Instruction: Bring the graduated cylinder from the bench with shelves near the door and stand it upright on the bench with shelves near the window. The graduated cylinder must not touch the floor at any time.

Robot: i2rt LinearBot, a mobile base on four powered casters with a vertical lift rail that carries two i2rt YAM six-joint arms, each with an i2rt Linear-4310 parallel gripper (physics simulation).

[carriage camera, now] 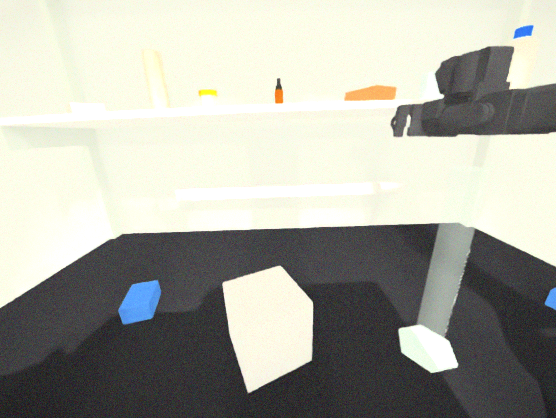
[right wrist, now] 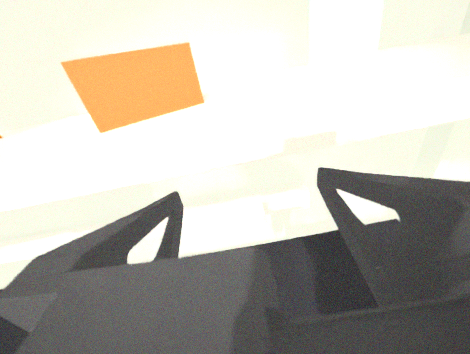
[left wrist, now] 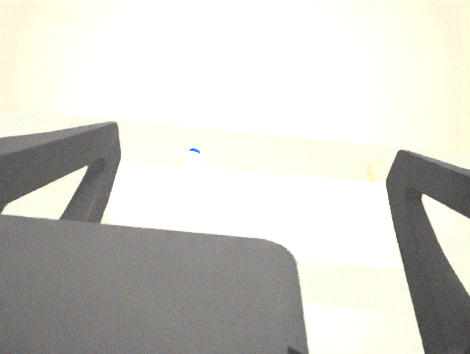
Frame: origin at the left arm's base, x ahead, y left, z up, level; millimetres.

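Seen in the pictures: left gripper, fingertip midpoint: [left wrist: 256, 152]; right gripper, fingertip midpoint: [carriage camera: 409, 122] [right wrist: 247, 187].
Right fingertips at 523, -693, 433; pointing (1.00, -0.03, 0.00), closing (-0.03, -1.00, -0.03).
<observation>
Pixels of each thing's top centre, then the offset from my right fingertips to it, as dx, dy, dz. "pt": a spot on its surface instead. Level surfaces: height alone.
- graduated cylinder at its top centre: [carriage camera: 470, 168] -297, +81, -70
- black bench top at its surface level: dz -405
- cream block at its top centre: [carriage camera: 264, 292] -280, +377, -275
- white shelf at its surface level: dz +33
- tan cylinder at a spot on its surface: [carriage camera: 155, 77] pt +153, +698, +159
- yellow-capped jar at a spot on its surface: [carriage camera: 208, 95] pt +112, +535, +97
- dropper bottle at a spot on its surface: [carriage camera: 279, 94] pt +148, +328, +98
- orange object at a spot on its surface: [right wrist: 137, 85] pt +33, +57, +73
- blue-capped bottle at a spot on its surface: [carriage camera: 523, 60] pt +45, -307, +146
The graduated cylinder [carriage camera: 446, 280], a grey see-through tube on a pale hexagonal base, stands upright on the black bench top [carriage camera: 175, 370] at the right of the carriage camera view; its upper part is faint against the pale back wall. My right gripper [carriage camera: 400, 121] [right wrist: 247, 187] is open and empty. In the carriage camera view it appears level with the shelf, above and to the left of the cylinder, apart from it. My left gripper [left wrist: 256, 152] is open and empty, high up facing pale surfaces. The cylinder is not distinguishable in either wrist view.
A cream block [carriage camera: 270, 325] and a blue block [carriage camera: 140, 301] lie left of the cylinder; another blue block [carriage camera: 551, 298] is at the right edge. The white shelf [carriage camera: 225, 116] above holds a tan cylinder [carriage camera: 155, 77], yellow-capped jar [carriage camera: 208, 95], dropper bottle [carriage camera: 279, 94], orange object [carriage camera: 371, 93] [right wrist: 137, 85] and blue-capped bottle [carriage camera: 523, 60].
</observation>
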